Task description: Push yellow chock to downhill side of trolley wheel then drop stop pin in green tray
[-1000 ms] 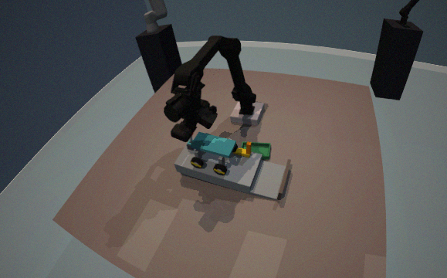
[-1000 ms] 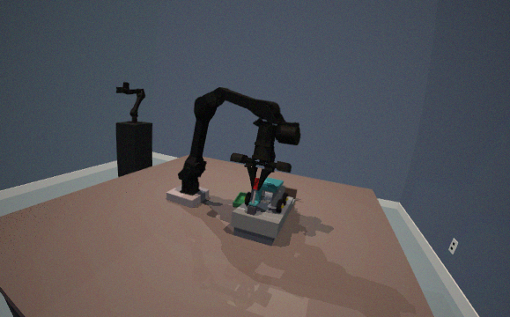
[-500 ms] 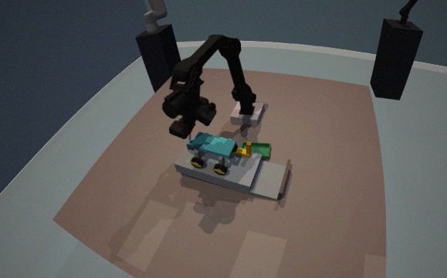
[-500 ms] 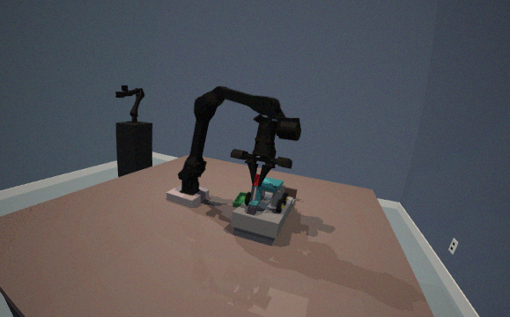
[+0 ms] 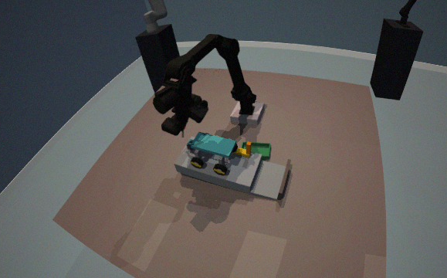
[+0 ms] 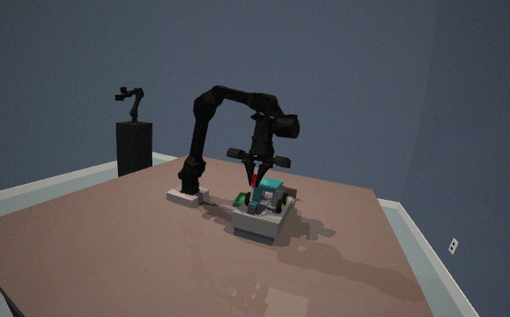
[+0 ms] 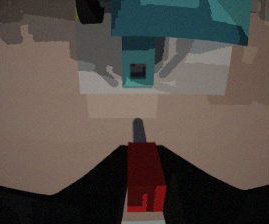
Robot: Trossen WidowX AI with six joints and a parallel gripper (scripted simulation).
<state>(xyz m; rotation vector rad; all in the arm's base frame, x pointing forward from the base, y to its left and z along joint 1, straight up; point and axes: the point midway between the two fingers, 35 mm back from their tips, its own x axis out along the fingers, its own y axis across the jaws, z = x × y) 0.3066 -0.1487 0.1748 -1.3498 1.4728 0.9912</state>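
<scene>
Now: the green tray 24 cm to the left of my gripper tip, 18 cm below it and 8 cm behind it. Also, from my gripper tip: yellow chock (21 cm to the left, 10 cm below, 2 cm behind); teal trolley (12 cm to the left, 7 cm below, 3 cm ahead); red-headed stop pin (right at my gripper tip).
</scene>
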